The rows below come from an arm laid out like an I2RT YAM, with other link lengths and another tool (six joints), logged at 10 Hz.
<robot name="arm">
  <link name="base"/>
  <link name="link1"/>
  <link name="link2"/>
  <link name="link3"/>
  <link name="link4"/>
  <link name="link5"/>
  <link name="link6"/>
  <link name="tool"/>
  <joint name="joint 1" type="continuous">
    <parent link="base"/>
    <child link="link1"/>
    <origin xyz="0 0 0.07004" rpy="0 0 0"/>
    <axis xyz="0 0 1"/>
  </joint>
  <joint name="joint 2" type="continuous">
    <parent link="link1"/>
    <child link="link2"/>
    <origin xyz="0.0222 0.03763 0.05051" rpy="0 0 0"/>
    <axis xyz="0 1 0"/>
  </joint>
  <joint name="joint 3" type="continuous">
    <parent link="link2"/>
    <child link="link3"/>
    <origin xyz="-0.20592 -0.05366 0" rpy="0 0 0"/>
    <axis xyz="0 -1 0"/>
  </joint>
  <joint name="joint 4" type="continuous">
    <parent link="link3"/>
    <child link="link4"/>
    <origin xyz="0.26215 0.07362 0.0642" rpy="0 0 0"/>
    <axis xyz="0 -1 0"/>
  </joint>
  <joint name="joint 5" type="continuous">
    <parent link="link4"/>
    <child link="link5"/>
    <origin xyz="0.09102 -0.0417 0.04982" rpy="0 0 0"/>
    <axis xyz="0 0 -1"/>
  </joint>
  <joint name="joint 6" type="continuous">
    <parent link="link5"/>
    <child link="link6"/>
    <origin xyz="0.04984 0 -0.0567" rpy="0 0 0"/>
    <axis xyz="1 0 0"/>
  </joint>
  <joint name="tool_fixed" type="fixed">
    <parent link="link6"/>
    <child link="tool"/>
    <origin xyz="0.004 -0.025 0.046" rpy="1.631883 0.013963 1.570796"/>
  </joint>
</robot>
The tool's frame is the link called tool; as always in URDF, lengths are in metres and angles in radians. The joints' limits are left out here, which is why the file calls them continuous.
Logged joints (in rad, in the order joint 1, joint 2, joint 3, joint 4, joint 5, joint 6), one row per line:
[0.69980, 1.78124, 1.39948, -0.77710, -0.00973, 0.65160]
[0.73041, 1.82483, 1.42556, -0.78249, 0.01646, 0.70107]
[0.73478, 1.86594, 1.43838, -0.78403, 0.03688, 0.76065]
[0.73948, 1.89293, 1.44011, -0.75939, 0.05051, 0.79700]
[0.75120, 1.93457, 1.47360, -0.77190, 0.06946, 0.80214]
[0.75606, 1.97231, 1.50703, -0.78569, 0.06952, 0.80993]
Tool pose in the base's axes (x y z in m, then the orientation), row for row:
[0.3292, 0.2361, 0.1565, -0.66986, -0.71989, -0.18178, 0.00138]
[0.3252, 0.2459, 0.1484, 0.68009, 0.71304, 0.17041, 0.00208]
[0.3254, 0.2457, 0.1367, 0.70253, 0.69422, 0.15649, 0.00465]
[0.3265, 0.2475, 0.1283, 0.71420, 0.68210, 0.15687, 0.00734]
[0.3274, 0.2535, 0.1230, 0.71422, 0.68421, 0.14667, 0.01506]
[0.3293, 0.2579, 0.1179, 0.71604, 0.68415, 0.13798, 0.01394]
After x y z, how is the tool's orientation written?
As a quaternion, x y z w.
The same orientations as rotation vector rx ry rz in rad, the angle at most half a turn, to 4 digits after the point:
[-2.1026, -2.2596, -0.5706]
[2.1337, 2.2371, 0.5347]
[2.2006, 2.1745, 0.4902]
[2.2333, 2.1329, 0.4905]
[2.2225, 2.1291, 0.4564]
[2.2298, 2.1304, 0.4297]

